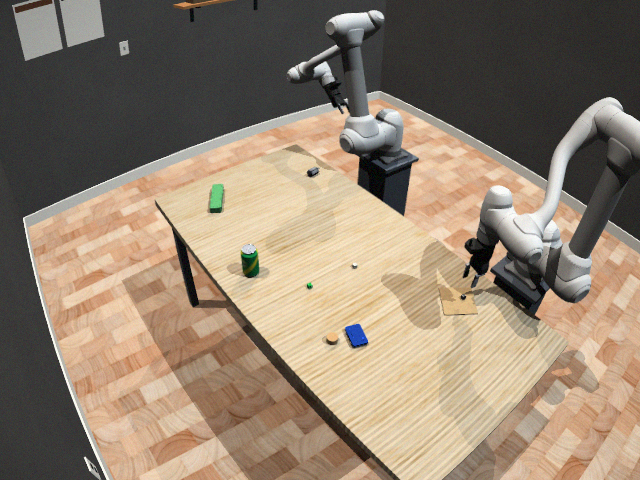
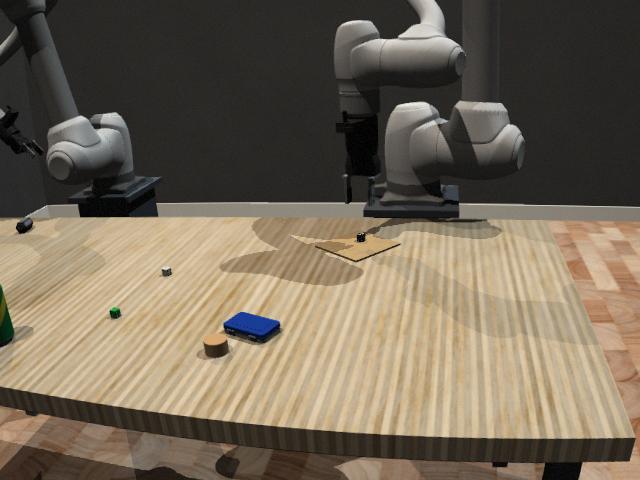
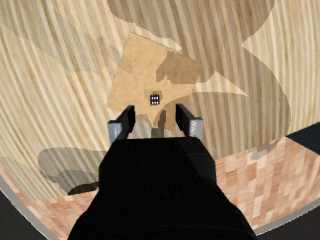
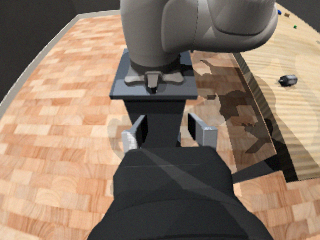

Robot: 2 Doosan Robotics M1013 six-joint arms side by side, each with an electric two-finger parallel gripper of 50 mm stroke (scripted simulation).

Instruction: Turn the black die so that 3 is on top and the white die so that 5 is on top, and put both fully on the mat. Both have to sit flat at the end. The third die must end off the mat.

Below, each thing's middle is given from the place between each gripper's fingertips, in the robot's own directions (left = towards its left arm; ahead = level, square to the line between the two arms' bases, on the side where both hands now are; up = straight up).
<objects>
Right now my left hand [image 2: 360, 203] is 30 mm short of the tan mat [image 2: 346, 246] and 110 mm above it. Also, from my left hand: blue case [image 2: 255, 328]: 460 mm ahead, 60 mm to the right, 100 mm below.
My right gripper is now 33 cm short of the tan mat, 135 cm to the right of it and 16 cm above it.
</objects>
